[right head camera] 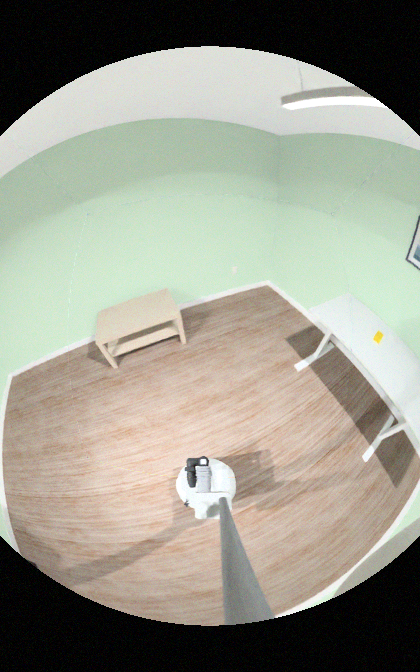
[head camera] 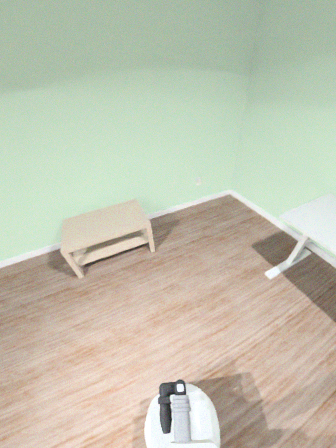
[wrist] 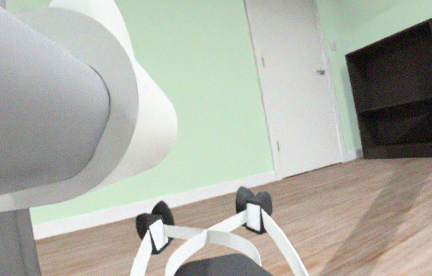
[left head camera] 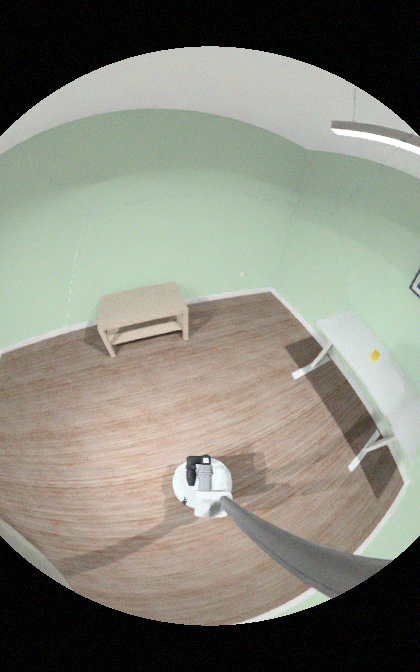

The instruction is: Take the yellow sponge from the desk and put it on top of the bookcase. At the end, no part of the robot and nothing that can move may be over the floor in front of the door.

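Places are measured from the robot's base along level axes (x ahead, y left, z up), in millimetres.
Pixels of known places: gripper, fingertip midpoint: (wrist: 204, 209).
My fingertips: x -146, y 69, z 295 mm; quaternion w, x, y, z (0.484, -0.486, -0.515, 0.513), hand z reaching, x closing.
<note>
Behind a point stands the place of what it marks.
The yellow sponge (left head camera: 375, 355) (right head camera: 378, 337) lies on the white desk (left head camera: 350, 327) (right head camera: 345, 312) (head camera: 320, 217) @(x 1068, y -1200, z 692 mm) at the right, against the green wall. In the wrist view my gripper (wrist: 204, 209) @(x -146, y 69, z 295 mm) is open and empty, its two dark fingertips apart above the wood floor, far from the sponge. The dark bookcase (wrist: 354, 82) @(x -2377, y 1608, z 742 mm) stands at the right of the wrist view; its top is cut off or not clearly seen. The white door (wrist: 295, 95) @(x -2245, y 934, z 683 mm) is shut, to the left of the bookcase.
A light wooden bench with a lower shelf (head camera: 105, 222) @(x 1505, y 710, z 421 mm) (left head camera: 142, 302) (right head camera: 137, 312) stands against the wall ahead on the left. The desk's white feet (head camera: 282, 267) (left head camera: 310, 369) (right head camera: 312, 359) reach out over the floor. A framed picture (right head camera: 415, 247) hangs above the desk.
</note>
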